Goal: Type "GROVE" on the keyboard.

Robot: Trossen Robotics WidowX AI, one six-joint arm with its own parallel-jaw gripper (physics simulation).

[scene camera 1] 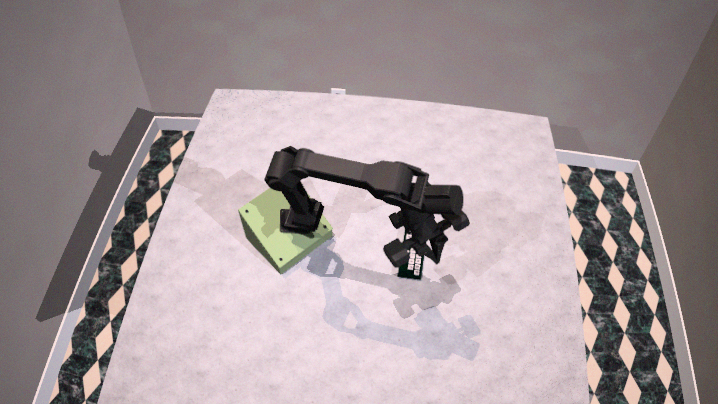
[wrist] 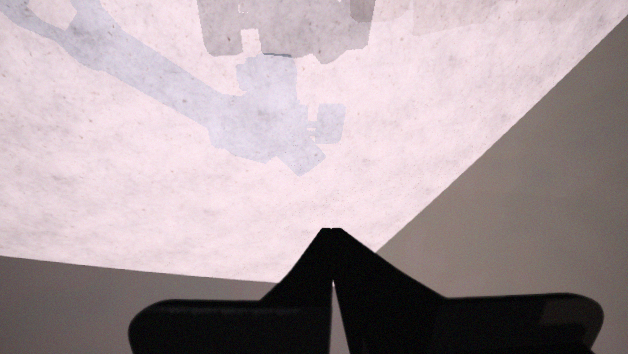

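Note:
A small dark green keyboard with white keys lies on the table, right of the middle in the scene view. The arm and gripper hide its upper part, and its letters are too small to read. It does not show in the wrist view. My gripper is shut and empty, its fingertips together. In the scene view it points down over the keyboard's right side; its exact height above the keys cannot be told. In the wrist view the fingertips show against the pale table.
The pale stone-like table carries the green base block of the arm, left of the keyboard. Shadows of the arm fall in front of the keyboard. The table's far edges show in the wrist view, with grey wall beyond.

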